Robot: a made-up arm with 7 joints. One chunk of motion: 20 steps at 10 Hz.
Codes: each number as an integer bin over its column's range. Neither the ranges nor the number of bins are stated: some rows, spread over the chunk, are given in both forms.
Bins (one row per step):
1: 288 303 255 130 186 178
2: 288 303 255 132 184 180
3: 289 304 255 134 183 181
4: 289 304 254 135 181 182
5: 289 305 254 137 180 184
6: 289 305 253 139 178 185
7: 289 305 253 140 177 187
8: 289 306 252 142 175 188
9: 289 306 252 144 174 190
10: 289 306 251 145 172 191
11: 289 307 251 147 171 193
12: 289 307 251 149 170 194
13: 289 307 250 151 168 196
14: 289 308 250 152 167 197
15: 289 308 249 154 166 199
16: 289 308 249 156 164 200
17: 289 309 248 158 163 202
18: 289 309 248 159 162 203
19: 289 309 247 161 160 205
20: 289 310 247 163 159 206
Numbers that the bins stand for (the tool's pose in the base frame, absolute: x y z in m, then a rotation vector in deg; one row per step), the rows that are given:
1: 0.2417 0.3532 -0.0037 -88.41 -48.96 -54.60
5: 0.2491 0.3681 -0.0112 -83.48 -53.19 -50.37
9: 0.2491 0.3755 -0.0260 -78.55 -57.42 -46.14
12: 0.2491 0.3830 -0.0335 -75.03 -60.23 -43.33
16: 0.2491 0.3904 -0.0483 -70.10 -64.46 -39.10
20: 0.2491 0.4053 -0.0632 -65.17 -67.98 -34.87
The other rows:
2: 0.2417 0.3532 -0.0037 -87.01 -50.37 -53.19
3: 0.2491 0.3607 -0.0037 -85.60 -51.08 -52.49
4: 0.2491 0.3607 -0.0112 -84.89 -52.49 -51.78
6: 0.2491 0.3681 -0.0186 -82.07 -54.60 -49.67
7: 0.2491 0.3681 -0.0186 -81.37 -55.30 -48.26
8: 0.2491 0.3755 -0.0260 -79.96 -56.71 -47.55
10: 0.2491 0.3755 -0.0335 -77.85 -58.83 -45.44
11: 0.2491 0.3830 -0.0335 -76.44 -59.53 -44.03
13: 0.2491 0.3830 -0.0409 -73.62 -61.64 -41.92
14: 0.2491 0.3904 -0.0409 -72.92 -62.35 -41.21
15: 0.2491 0.3904 -0.0483 -71.51 -63.05 -39.80
17: 0.2491 0.3978 -0.0558 -68.69 -65.17 -37.69
18: 0.2491 0.3978 -0.0558 -67.98 -65.87 -36.99
19: 0.2491 0.3978 -0.0632 -66.58 -67.28 -35.58

